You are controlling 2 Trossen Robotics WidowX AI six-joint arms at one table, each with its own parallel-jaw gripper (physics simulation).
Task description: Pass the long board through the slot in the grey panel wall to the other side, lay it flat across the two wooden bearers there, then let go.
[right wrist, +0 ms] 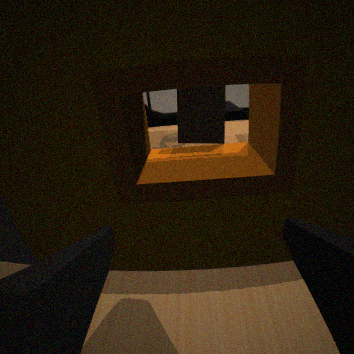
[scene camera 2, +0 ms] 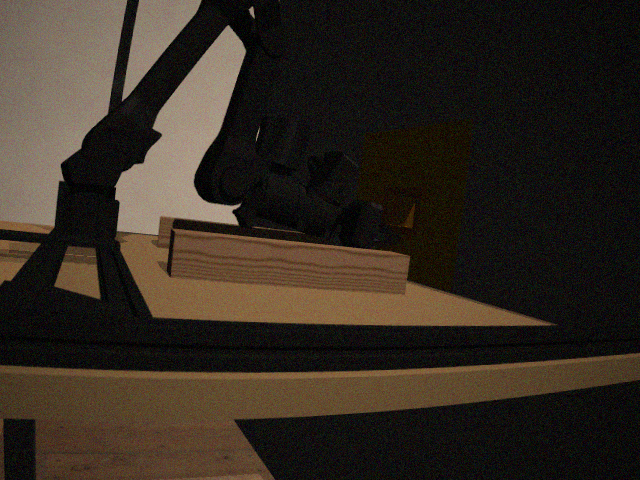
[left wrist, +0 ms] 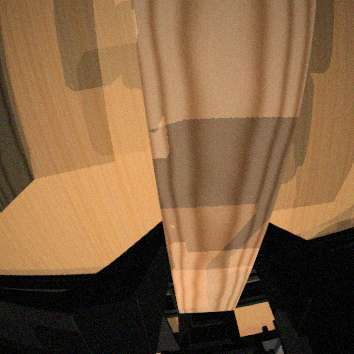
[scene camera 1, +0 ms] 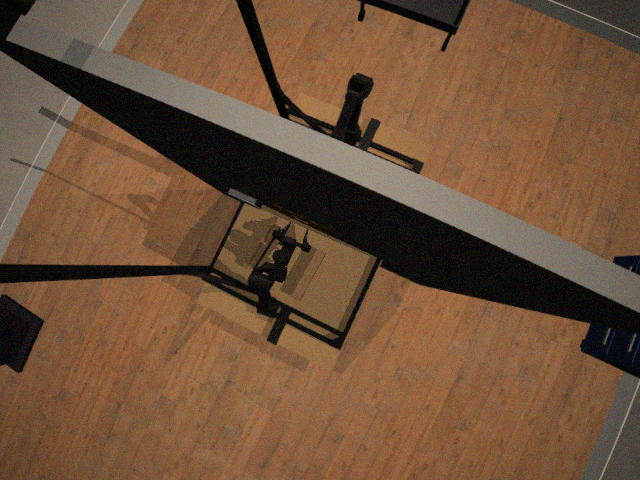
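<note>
The wood-grained long board (left wrist: 215, 90) is clamped in my left gripper (left wrist: 208, 227). Its dark end (right wrist: 201, 115) shows upright through the orange-lined slot (right wrist: 210, 167) (scene camera 2: 409, 219); how deep it reaches is unclear. The panel wall (scene camera 1: 330, 149) (scene camera 2: 542, 180) (right wrist: 60, 125) hides the left gripper from scene camera 1. My right gripper (scene camera 1: 297, 227) is open and empty, facing the slot, its fingers low at both sides in the right wrist view. One wooden bearer (scene camera 2: 289, 263) (scene camera 1: 309, 275) stands near in scene camera 2; the other (scene camera 2: 165, 230) is mostly hidden behind it.
My right arm (scene camera 2: 160, 77) reaches over the bearers toward the wall. Part of my left arm (scene camera 1: 351, 108) shows beyond the wall. The table (scene camera 2: 310, 310) has a dark frame along its edge. A blue cabinet (scene camera 1: 615, 346) stands at the right in scene camera 1.
</note>
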